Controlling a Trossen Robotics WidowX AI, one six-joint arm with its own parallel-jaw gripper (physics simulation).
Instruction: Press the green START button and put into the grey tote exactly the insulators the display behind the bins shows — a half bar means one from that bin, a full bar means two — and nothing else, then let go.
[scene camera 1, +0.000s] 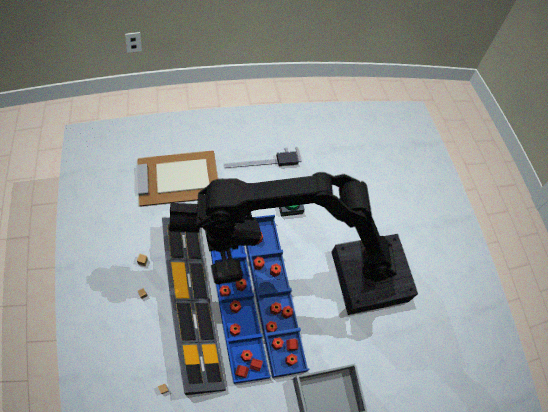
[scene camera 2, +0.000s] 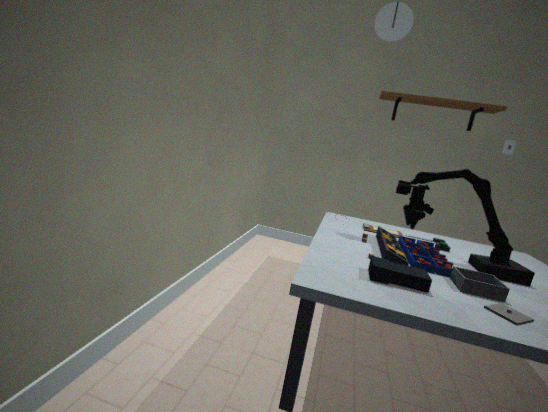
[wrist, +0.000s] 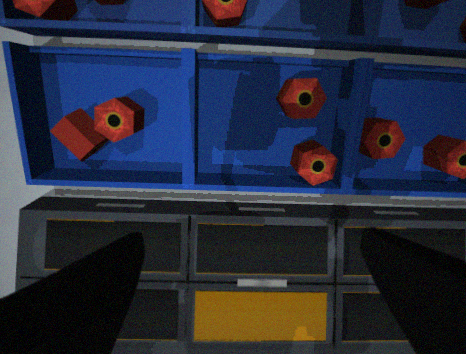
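My gripper (scene camera 2: 411, 223) (wrist: 253, 241) is open and empty, high above the display side of the bins; the arm hides its fingers in scene camera 1. Red-orange hexagonal insulators (scene camera 1: 235, 329) (wrist: 305, 98) lie in two rows of blue bins (scene camera 1: 241, 320) (wrist: 240, 100); some lie on their sides. The display (scene camera 1: 205, 387) (wrist: 187, 250) shows one full orange bar (scene camera 1: 180, 280) (wrist: 260, 317) and, at its tote end, two half bars. Its other visible cells are dark. The green START button (scene camera 1: 293, 206) is partly behind the arm. The grey tote (scene camera 1: 359, 387) (scene camera 2: 480, 287) is cut off in scene camera 1; its visible floor is bare.
A clipboard (scene camera 1: 182, 175) and a caliper (scene camera 1: 287, 159) lie beyond the bins. Small wooden blocks (scene camera 1: 142, 259) (scene camera 2: 365, 237) lie beside the display. A black box (scene camera 2: 400, 275) stands near the table's front edge, and a flat plate (scene camera 2: 517, 316) lies near the tote. The arm's base (scene camera 1: 375, 295) is across the bins.
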